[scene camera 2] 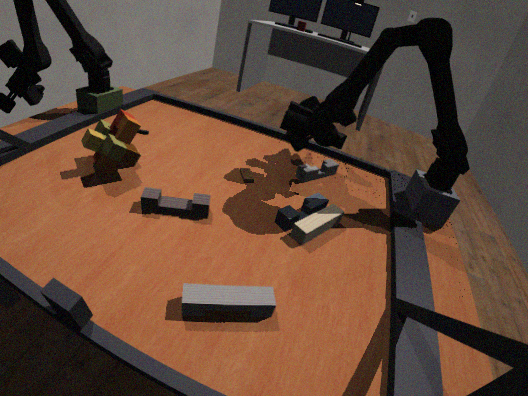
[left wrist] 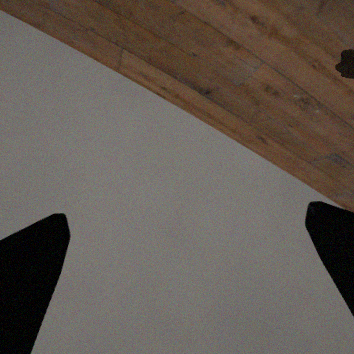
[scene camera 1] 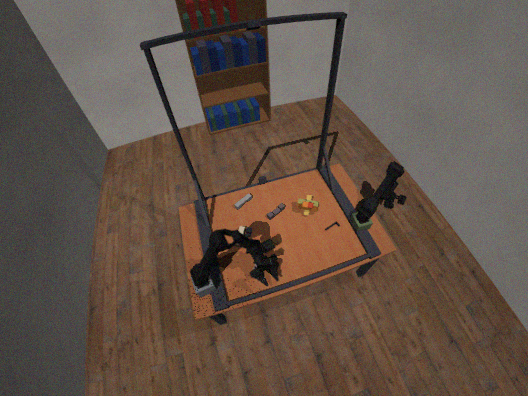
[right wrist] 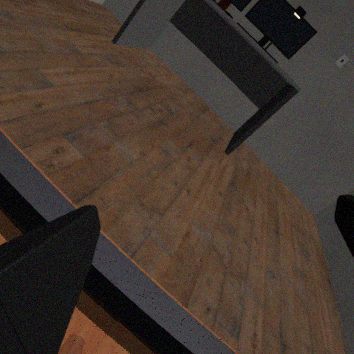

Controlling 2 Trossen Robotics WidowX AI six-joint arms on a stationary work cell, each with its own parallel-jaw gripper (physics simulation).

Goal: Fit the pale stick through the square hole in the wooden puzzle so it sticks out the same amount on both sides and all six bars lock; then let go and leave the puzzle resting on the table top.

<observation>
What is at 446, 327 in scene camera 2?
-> A frame of posts.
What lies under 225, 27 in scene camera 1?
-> A frame of posts.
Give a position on a raised dark rim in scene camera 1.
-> At 219, 298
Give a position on a raised dark rim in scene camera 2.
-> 414, 355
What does the right gripper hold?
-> Nothing.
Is the right gripper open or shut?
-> Open.
</observation>
